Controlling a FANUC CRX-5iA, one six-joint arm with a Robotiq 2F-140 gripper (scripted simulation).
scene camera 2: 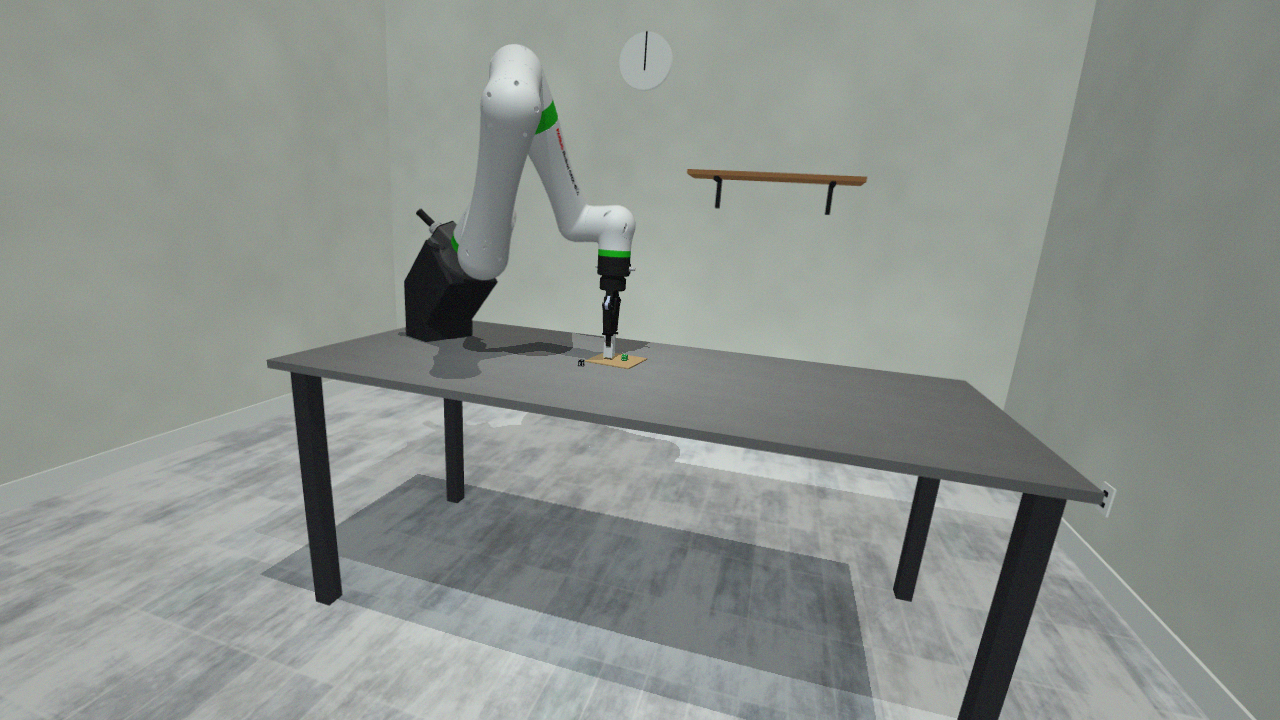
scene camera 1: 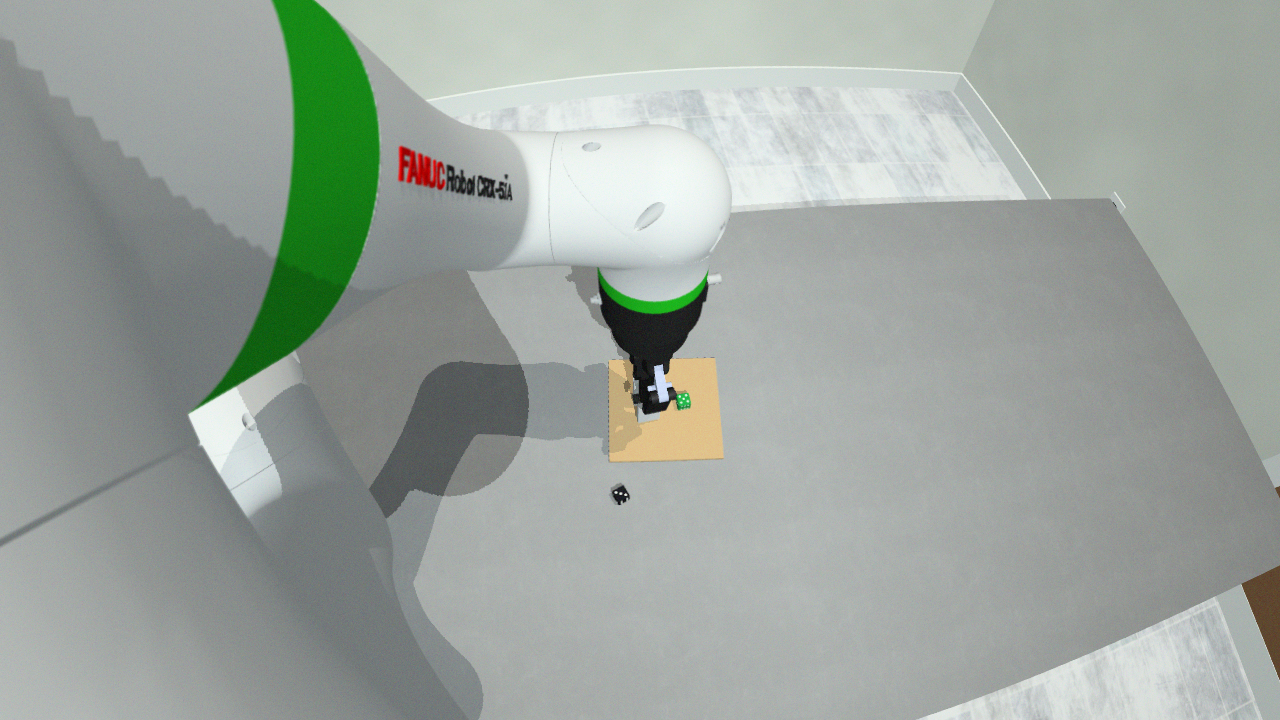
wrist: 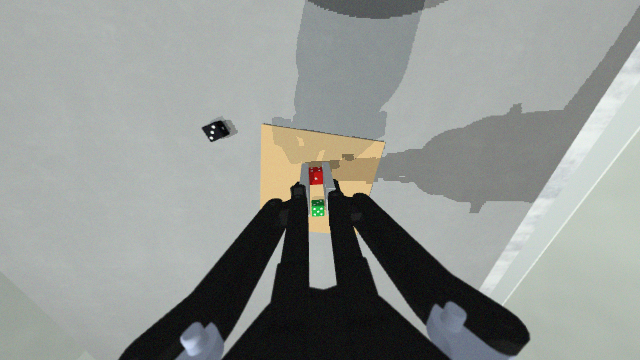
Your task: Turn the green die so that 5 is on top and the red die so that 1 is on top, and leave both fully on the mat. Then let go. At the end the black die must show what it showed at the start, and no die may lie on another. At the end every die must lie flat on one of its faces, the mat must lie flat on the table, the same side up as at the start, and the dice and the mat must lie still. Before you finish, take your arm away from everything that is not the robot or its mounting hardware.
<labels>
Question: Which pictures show my gripper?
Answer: Scene camera 2, scene camera 1 and the wrist view: all of them.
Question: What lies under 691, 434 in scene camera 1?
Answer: A tan mat.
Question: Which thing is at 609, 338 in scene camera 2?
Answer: My gripper.
</labels>
